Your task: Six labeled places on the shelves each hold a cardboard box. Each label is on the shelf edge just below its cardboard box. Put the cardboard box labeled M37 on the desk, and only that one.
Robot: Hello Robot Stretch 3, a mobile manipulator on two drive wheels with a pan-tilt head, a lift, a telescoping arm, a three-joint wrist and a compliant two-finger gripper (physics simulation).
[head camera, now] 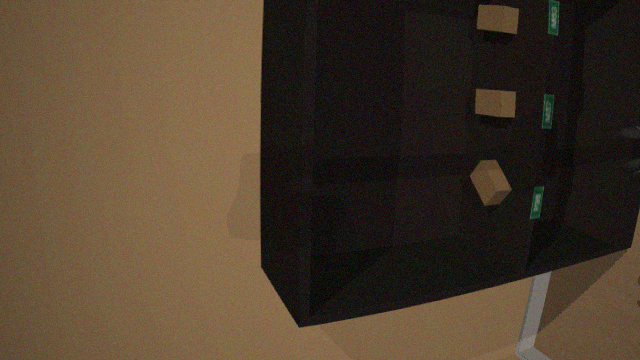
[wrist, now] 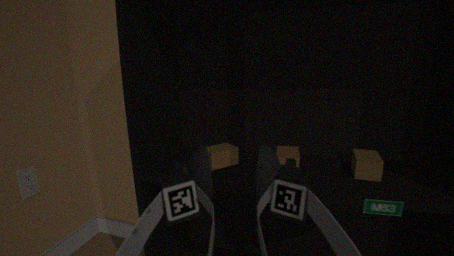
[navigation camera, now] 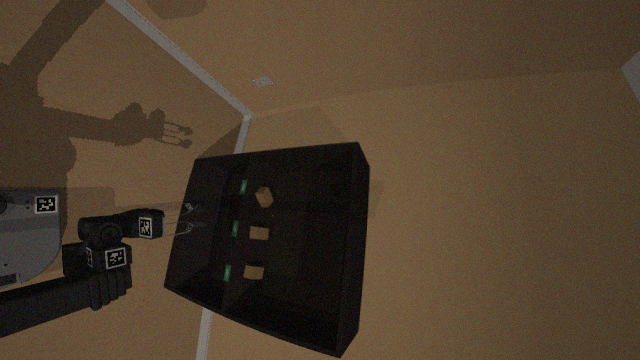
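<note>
The M37 cardboard box [head camera: 495,103] [navigation camera: 259,233] [wrist: 288,155] is the middle one of three on a dark shelf; in the wrist view the right finger partly covers it. Its green label [head camera: 548,111] [navigation camera: 235,228] is on the shelf edge below it, blurred now, and does not show in the wrist view. My gripper [head camera: 631,149] [navigation camera: 190,218] [wrist: 233,164] is open and empty, in front of the shelf unit and apart from the boxes. In the wrist view the gap between its fingers lies left of the M37 box. The desk does not show.
A turned box [head camera: 490,182] [navigation camera: 264,197] [wrist: 223,156] stands left of the M37 box in the wrist view. The M63 box [head camera: 497,19] [navigation camera: 254,272] [wrist: 367,165] stands to its right, above its label [wrist: 383,207]. The dark shelf unit [head camera: 285,240] [navigation camera: 361,240] has side walls.
</note>
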